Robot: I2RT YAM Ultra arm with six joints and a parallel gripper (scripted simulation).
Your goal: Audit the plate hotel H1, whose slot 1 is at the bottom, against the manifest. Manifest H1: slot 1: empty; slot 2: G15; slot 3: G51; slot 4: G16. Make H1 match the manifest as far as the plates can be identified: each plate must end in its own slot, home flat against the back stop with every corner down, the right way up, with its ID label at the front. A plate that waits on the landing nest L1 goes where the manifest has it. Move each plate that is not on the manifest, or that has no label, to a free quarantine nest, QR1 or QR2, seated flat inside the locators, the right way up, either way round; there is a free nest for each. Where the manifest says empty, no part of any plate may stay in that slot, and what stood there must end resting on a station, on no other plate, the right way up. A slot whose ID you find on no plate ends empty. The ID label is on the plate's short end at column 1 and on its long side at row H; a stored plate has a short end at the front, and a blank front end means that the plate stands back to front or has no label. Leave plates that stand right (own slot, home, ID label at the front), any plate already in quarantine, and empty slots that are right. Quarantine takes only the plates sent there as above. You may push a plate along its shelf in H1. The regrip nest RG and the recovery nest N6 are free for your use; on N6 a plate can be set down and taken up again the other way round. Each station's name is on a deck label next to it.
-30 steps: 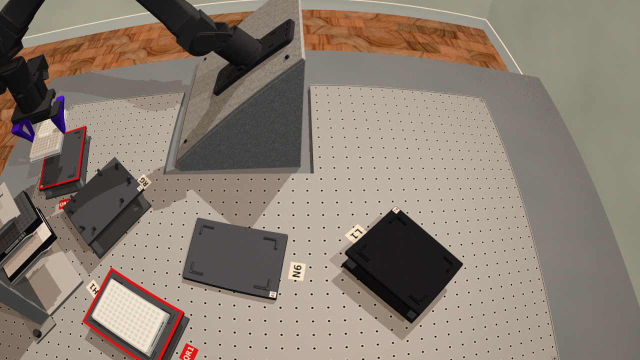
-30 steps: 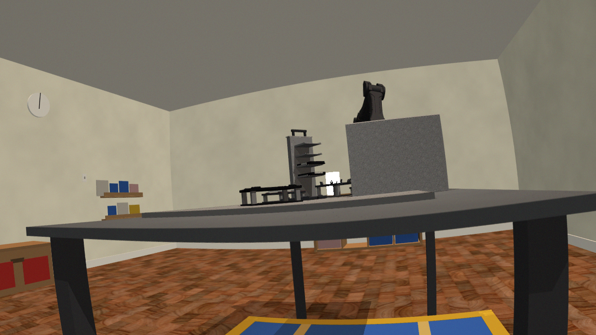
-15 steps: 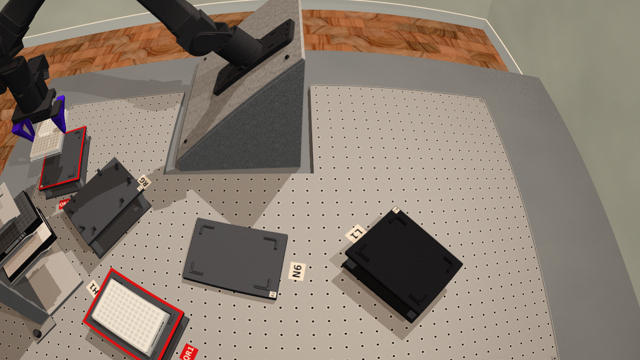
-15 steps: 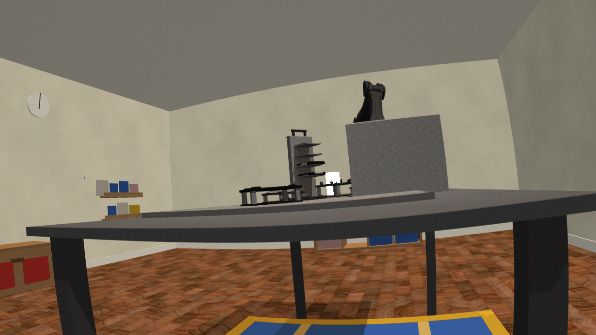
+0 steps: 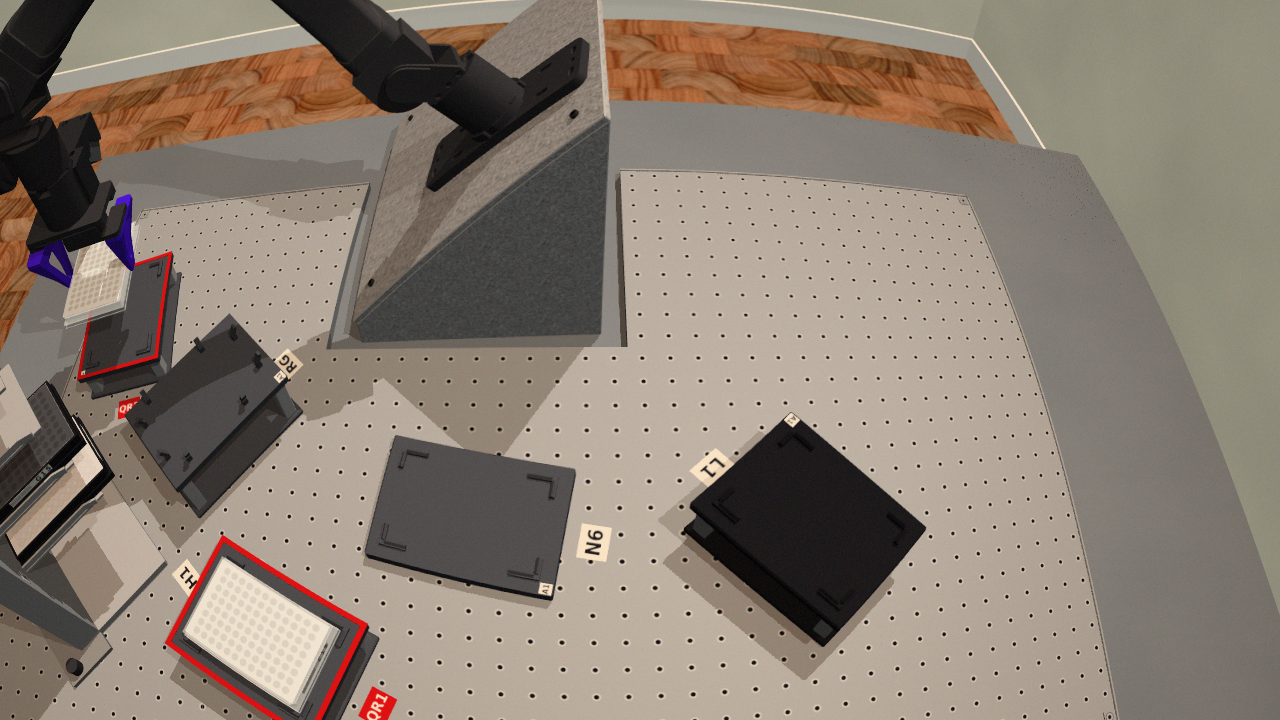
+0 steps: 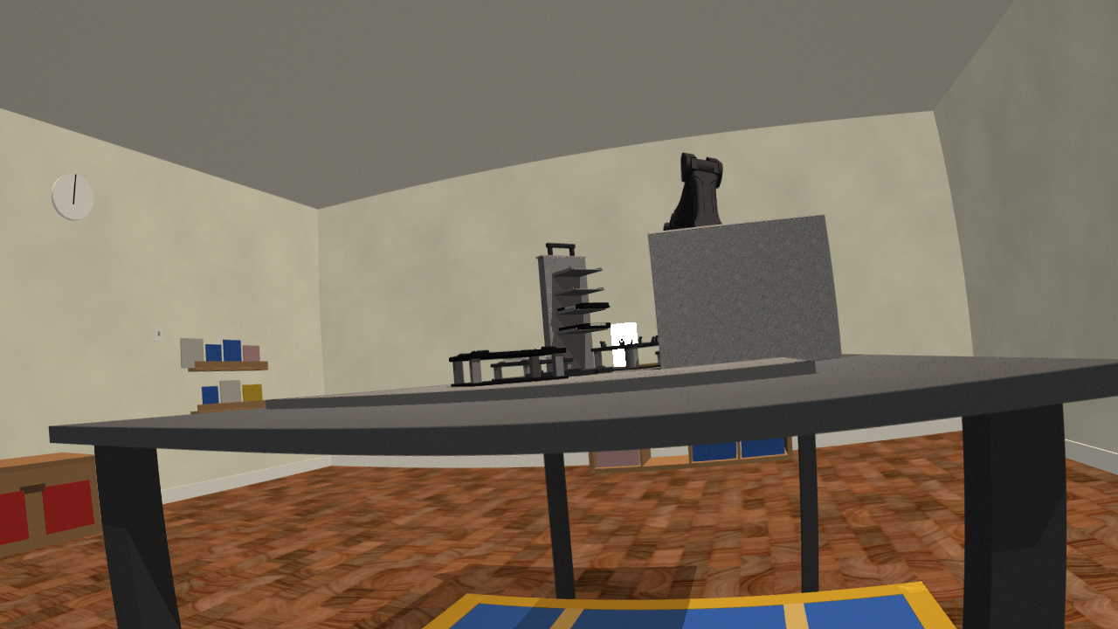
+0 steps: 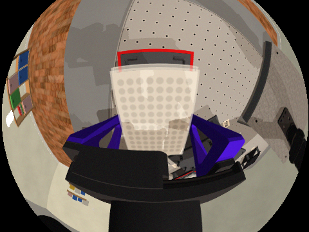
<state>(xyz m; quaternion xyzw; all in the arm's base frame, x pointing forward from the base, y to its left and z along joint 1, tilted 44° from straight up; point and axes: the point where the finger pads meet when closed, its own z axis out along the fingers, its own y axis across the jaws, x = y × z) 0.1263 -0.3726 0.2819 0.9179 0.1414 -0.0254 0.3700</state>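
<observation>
The quarantine nest QR2 is 80 mm below my hand. The rest, counted from my hand: plate hotel H1 (330 mm ahead, 50 mm above, 10 mm to the left); regrip nest RG (170 mm to the left, 120 mm ahead, 60 mm below); quarantine nest QR1 (330 mm ahead, 280 mm to the left, 80 mm below).
</observation>
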